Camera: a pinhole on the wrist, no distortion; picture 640 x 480 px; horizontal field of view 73.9 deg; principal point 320.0 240.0 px. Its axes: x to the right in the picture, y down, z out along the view. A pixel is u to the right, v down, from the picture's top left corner.
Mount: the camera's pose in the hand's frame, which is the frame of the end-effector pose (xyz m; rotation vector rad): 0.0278 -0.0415 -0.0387 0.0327 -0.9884 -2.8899
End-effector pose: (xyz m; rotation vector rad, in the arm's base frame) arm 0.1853 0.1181 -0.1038 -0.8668 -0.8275 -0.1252
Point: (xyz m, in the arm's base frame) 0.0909 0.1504 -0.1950
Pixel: outside the picture
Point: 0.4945 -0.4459 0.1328
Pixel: behind the camera
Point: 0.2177 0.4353 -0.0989
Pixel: 213 182
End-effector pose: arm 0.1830 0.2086 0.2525 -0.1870 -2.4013 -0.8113
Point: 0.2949 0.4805 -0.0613
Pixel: outside the picture
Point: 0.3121 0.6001 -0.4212
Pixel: outside the picture
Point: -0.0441 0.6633 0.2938
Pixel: 169 216
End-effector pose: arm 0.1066 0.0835 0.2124 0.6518 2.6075 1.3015
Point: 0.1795 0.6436 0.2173
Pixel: 184 247
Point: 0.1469 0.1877 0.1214
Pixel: 371 445
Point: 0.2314 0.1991 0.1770
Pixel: 476 273
